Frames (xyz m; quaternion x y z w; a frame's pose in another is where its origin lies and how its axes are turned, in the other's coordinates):
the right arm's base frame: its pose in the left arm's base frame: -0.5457 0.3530 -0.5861 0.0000 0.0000 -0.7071 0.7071
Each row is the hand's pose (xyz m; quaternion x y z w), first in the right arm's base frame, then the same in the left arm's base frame.
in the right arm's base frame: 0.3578 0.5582 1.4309 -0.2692 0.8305 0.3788 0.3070
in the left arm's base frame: 0.0125 -0.0048 0.8448 0.3969 0.7776 0.0508 0.4849
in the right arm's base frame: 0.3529 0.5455 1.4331 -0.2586 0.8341 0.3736 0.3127
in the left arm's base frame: -0.0002 0.0001 0.8470 0.4069 0.7727 0.0431 0.4853
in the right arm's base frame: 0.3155 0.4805 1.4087 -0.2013 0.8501 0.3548 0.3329
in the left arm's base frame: -0.0652 0.0375 0.8226 0.4588 0.7435 0.0155 0.4863
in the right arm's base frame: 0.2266 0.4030 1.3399 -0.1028 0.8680 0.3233 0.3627
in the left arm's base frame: -0.1427 0.1264 0.7538 0.5411 0.6864 -0.0279 0.4851
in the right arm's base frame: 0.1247 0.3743 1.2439 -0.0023 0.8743 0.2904 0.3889
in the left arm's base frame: -0.1714 0.2283 0.6578 0.6166 0.6199 -0.0697 0.4803
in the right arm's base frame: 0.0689 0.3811 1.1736 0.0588 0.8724 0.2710 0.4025
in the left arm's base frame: -0.1646 0.2841 0.5875 0.6585 0.5753 -0.0930 0.4762
